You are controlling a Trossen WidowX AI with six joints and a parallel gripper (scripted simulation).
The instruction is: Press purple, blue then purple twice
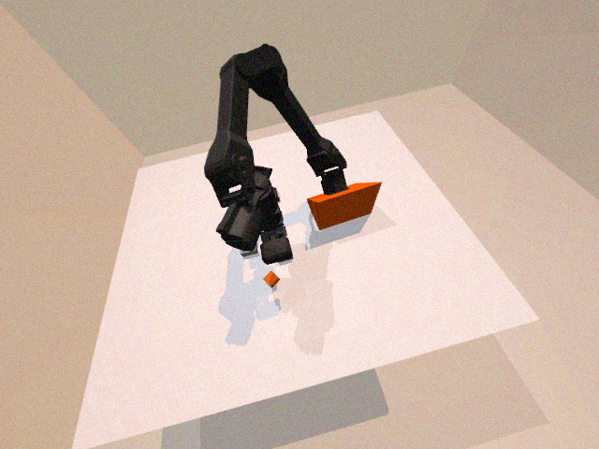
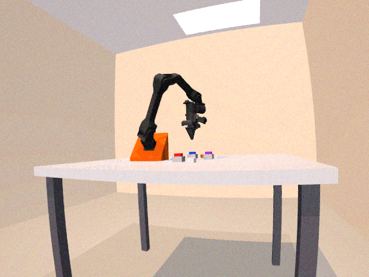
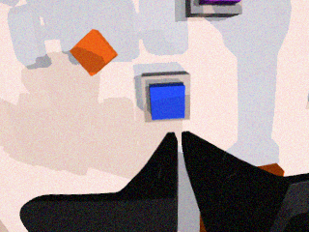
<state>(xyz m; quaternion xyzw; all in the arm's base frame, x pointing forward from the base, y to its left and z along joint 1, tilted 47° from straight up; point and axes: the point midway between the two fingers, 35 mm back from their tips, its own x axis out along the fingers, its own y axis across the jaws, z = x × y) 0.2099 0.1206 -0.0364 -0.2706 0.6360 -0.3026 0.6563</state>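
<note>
My gripper tip is now 100 mm short of the purple button, 60 mm to the left of it and 70 mm above it. From my gripper tip the other things lie so: red button: 20 mm behind, 220 mm to the right, 70 mm below; blue button: 70 mm below; small orange block: 50 mm ahead, 70 mm to the left, 100 mm below.
</note>
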